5 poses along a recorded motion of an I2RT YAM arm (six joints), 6.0 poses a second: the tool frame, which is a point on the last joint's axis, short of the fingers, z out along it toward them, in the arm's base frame.
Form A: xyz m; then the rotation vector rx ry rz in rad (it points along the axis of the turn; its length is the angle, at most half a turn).
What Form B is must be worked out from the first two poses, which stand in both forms.
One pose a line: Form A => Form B
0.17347 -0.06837 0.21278 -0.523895 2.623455 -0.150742 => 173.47 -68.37 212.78 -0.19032 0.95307 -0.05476 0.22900
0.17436 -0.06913 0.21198 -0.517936 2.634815 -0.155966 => 174.36 -69.13 211.98 -0.18767 0.95468 -0.05651 0.22400
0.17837 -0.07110 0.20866 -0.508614 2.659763 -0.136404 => 178.37 -71.10 208.66 -0.18326 0.95835 -0.04915 0.21345
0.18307 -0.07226 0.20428 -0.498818 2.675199 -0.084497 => 183.07 -72.26 204.28 -0.17921 0.96110 -0.03036 0.20796
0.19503 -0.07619 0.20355 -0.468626 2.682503 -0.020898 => 195.03 -76.19 203.55 -0.16833 0.96358 -0.00751 0.20767
